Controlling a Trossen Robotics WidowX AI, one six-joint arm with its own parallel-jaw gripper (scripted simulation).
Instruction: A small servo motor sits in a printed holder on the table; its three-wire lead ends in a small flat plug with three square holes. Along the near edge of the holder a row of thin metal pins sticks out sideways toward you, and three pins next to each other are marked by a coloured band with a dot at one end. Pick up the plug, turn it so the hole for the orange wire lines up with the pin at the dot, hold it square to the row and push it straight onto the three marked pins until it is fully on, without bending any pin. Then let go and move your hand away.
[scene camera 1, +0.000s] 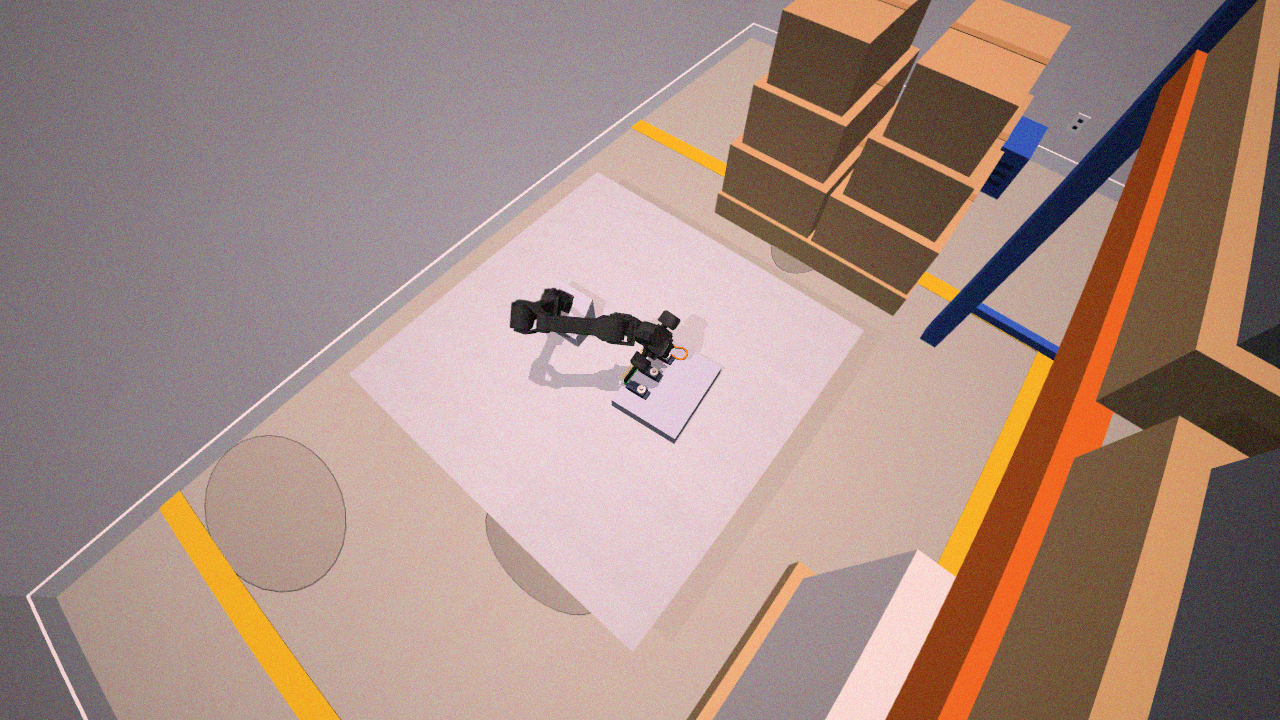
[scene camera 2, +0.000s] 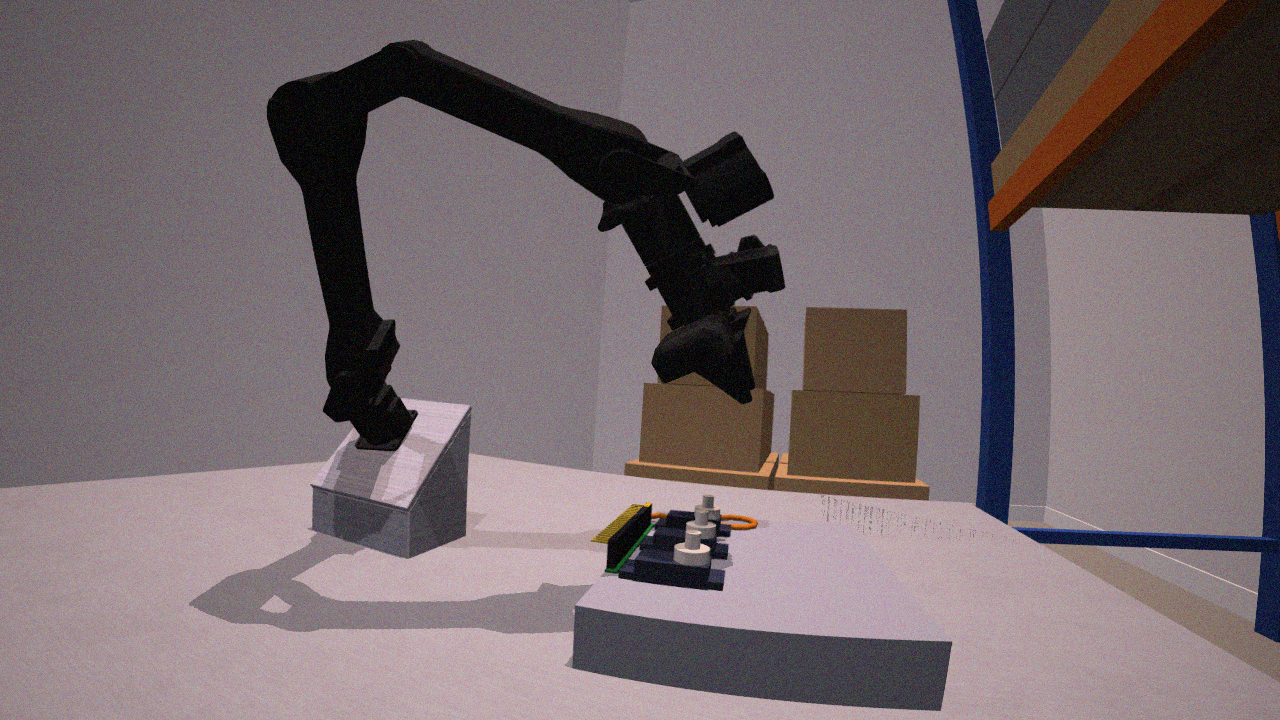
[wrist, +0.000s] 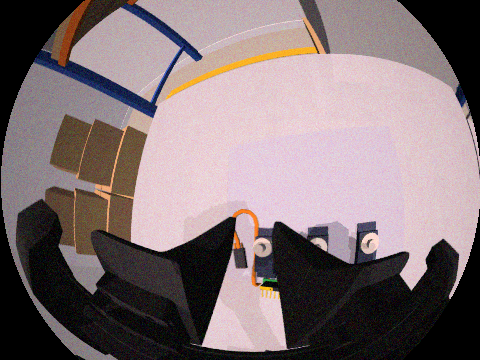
Labels:
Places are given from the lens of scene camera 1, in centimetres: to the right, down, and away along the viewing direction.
my gripper (scene camera 1: 670, 350): 9, -3, 146
grey block (scene camera 1: 674, 399): 11, 13, 155

